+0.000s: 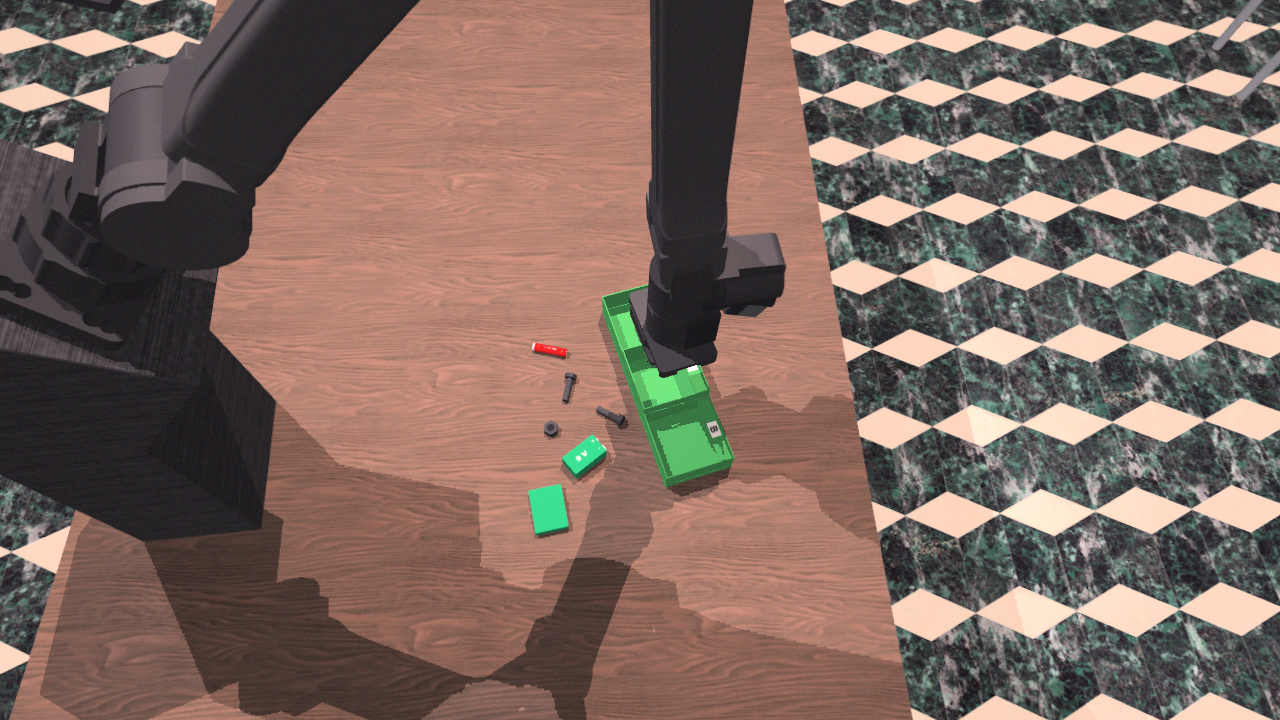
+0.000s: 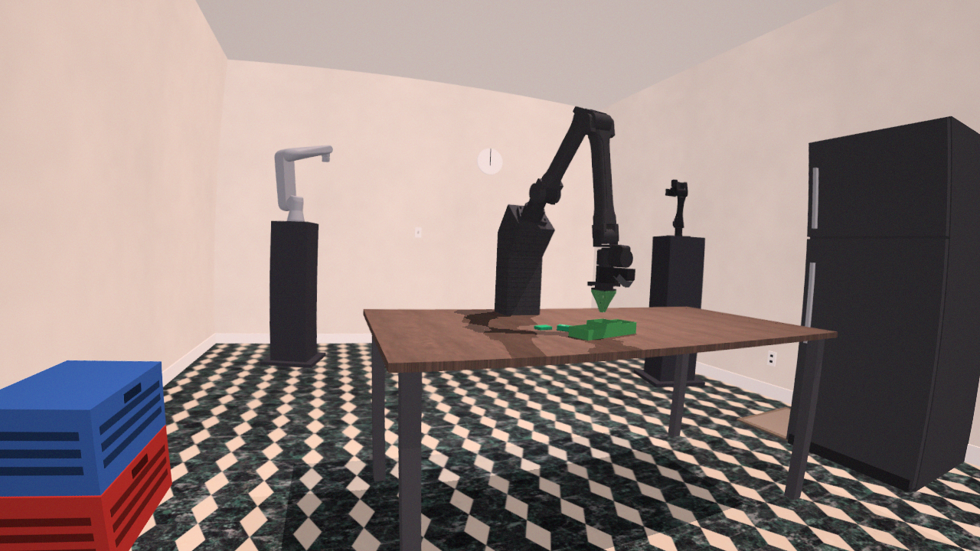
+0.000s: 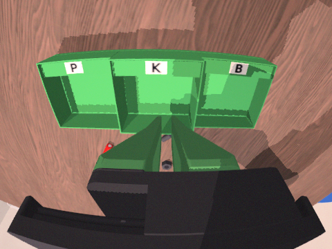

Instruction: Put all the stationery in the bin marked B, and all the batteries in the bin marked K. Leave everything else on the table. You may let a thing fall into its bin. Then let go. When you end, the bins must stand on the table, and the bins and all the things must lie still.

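The joined green bins lies 6 cm below my hand and 1 cm to the left of it. From my hand the other things lie so: red cylindrical battery 15 cm behind, 8 cm below, 3 cm to the left; green 9V battery 10 cm to the right, 8 cm below, 7 cm behind; black nut 12 cm behind, 8 cm to the right, 8 cm below.
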